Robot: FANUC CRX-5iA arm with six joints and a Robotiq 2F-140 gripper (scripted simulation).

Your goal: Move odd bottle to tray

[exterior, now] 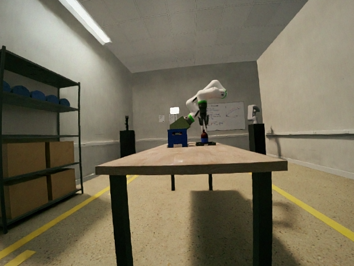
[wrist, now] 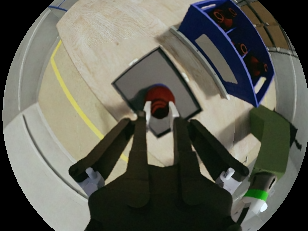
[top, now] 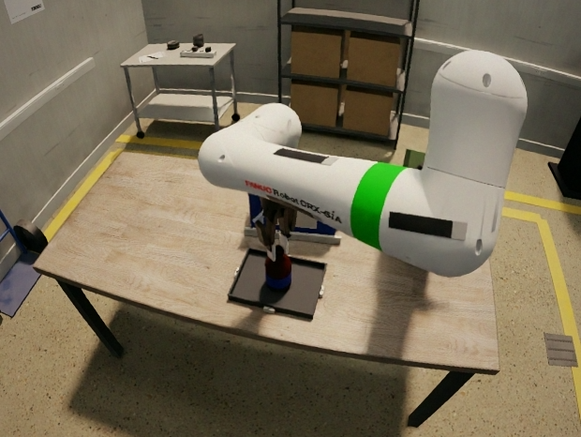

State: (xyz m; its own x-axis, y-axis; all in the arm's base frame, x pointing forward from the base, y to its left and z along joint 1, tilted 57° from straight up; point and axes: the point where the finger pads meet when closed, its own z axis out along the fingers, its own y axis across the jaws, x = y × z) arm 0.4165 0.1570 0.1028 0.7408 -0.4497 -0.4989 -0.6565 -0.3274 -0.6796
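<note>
The bottle lies 90 mm below my hand. Also, from my hand: dark tray: 160 mm below; then blue crate: 280 mm to the right, 90 mm below.
</note>
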